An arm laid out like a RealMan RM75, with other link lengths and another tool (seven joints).
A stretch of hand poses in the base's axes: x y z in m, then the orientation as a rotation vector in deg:
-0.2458, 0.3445, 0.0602, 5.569, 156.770, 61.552
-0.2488, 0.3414, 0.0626, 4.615, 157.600, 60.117
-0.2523, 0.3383, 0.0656, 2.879, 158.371, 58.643
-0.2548, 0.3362, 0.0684, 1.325, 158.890, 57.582
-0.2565, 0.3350, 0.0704, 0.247, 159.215, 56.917
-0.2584, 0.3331, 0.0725, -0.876, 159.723, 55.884
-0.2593, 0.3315, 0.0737, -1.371, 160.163, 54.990
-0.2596, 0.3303, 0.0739, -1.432, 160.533, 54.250
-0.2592, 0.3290, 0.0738, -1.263, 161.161, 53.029
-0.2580, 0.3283, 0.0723, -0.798, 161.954, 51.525
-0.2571, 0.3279, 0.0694, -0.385, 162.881, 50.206
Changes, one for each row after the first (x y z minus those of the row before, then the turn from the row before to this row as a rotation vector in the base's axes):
-0.0030, -0.0031, 0.0024, -1.159, 0.051, 0.596
-0.0035, -0.0031, 0.0030, -1.221, -0.194, 1.061
-0.0025, -0.0021, 0.0028, -0.889, -0.226, 0.949
-0.0017, -0.0012, 0.0020, -0.563, -0.156, 0.663
-0.0019, -0.0019, 0.0021, -0.839, -0.100, 0.687
-0.0009, -0.0016, 0.0012, -0.695, 0.027, 0.294
-0.0003, -0.0012, 0.0002, -0.554, 0.105, 0.025
0.0004, -0.0013, -0.0001, -0.901, 0.253, -0.124
0.0012, -0.0007, -0.0015, -1.095, 0.395, -0.306
0.0009, -0.0004, -0.0029, -1.004, 0.572, -0.203

